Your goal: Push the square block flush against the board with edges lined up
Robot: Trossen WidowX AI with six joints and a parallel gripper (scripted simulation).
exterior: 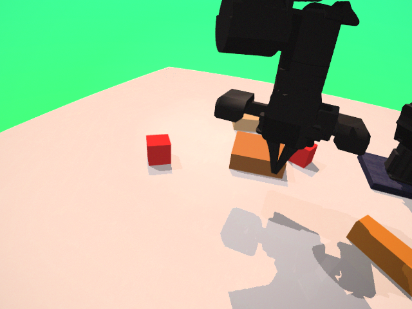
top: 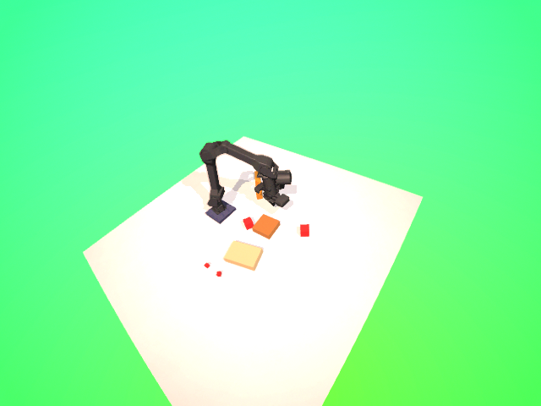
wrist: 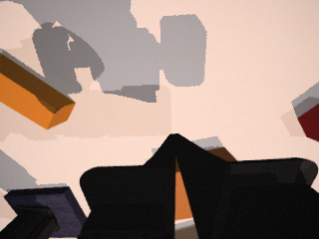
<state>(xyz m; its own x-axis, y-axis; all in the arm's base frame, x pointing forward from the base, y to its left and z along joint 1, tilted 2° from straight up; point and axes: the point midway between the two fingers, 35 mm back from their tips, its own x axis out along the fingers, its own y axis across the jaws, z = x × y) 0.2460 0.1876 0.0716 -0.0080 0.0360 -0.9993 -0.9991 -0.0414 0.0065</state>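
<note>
The orange square block lies 10 cm to the right of my gripper tip, 4 cm ahead of it and 3 cm below it. Round my gripper tip: long orange board (22 cm behind, 8 cm to the left, 3 cm below); then cream slab (28 cm to the right, 8 cm ahead, 3 cm below).
</note>
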